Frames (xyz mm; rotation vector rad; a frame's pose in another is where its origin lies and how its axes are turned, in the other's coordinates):
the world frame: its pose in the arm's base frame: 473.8 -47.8 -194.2 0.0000 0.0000 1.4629
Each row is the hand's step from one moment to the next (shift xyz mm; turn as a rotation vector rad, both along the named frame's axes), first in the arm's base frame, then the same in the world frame.
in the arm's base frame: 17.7 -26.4 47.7 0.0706 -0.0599 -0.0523
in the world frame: -24.3 -20.4 47.7 -0.0519 -0.0766 -0.0523
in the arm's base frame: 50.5 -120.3 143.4 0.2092 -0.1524 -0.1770
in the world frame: -114.2 -63.2 143.4 -0.1290 -0.2244 -0.1770
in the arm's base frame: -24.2 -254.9 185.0 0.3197 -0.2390 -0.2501
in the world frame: -256.0 -3.4 185.0 -0.2032 -0.3436 -0.2501
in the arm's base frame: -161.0 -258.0 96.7 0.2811 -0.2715 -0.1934
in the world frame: -273.8 132.3 96.7 -0.2397 -0.3087 -0.1934
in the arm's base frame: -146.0 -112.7 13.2 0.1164 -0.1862 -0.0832
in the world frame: -127.8 133.0 13.2 -0.1726 -0.1358 -0.0832
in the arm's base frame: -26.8 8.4 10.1 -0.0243 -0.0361 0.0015
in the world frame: 5.5 27.5 10.1 -0.0385 0.0203 0.0015
